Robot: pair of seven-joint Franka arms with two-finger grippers.
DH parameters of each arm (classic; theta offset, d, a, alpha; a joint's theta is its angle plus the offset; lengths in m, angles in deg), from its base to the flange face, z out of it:
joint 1: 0 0.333 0 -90
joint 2: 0 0 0 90
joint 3: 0 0.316 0.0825 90
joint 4: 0 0 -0.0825 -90
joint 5: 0 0.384 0 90
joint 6: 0 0 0.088 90
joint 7: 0 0.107 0 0
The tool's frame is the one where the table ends.
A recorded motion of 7 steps. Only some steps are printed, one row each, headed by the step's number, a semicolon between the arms.
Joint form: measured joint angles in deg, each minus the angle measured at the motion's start. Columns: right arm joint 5, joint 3, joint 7, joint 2, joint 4, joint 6, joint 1; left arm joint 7, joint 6, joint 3, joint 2, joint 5, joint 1, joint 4.
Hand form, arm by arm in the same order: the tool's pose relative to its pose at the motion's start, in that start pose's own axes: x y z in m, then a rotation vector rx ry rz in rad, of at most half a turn. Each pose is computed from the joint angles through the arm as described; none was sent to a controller.
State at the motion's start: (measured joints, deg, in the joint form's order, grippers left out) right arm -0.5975 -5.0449 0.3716 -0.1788 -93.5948 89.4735 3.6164; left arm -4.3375 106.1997 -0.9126 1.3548 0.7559 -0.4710 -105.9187
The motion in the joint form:
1: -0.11 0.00 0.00 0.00 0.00 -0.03 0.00; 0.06 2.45 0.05 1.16 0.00 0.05 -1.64
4: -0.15 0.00 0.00 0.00 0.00 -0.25 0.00; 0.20 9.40 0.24 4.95 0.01 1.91 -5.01
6: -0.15 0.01 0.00 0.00 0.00 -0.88 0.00; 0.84 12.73 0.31 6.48 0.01 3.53 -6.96
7: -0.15 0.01 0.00 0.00 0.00 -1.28 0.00; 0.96 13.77 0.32 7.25 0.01 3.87 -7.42
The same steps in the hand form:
1: -0.0001 0.0002 0.0000 -0.0019 -0.0005 0.0000; 0.0039 -0.0004 0.0214 -0.0001 -0.0061 -0.0001
4: -0.0005 0.0003 0.0004 -0.0026 -0.0043 0.0000; 0.0161 -0.0196 0.0769 -0.0017 -0.0103 -0.0319
6: -0.0017 0.0002 0.0013 -0.0027 -0.0153 -0.0001; 0.0178 -0.0362 0.1034 -0.0029 -0.0133 -0.0495
7: -0.0024 0.0002 0.0019 -0.0028 -0.0223 -0.0001; 0.0189 -0.0396 0.1133 -0.0032 -0.0167 -0.0532

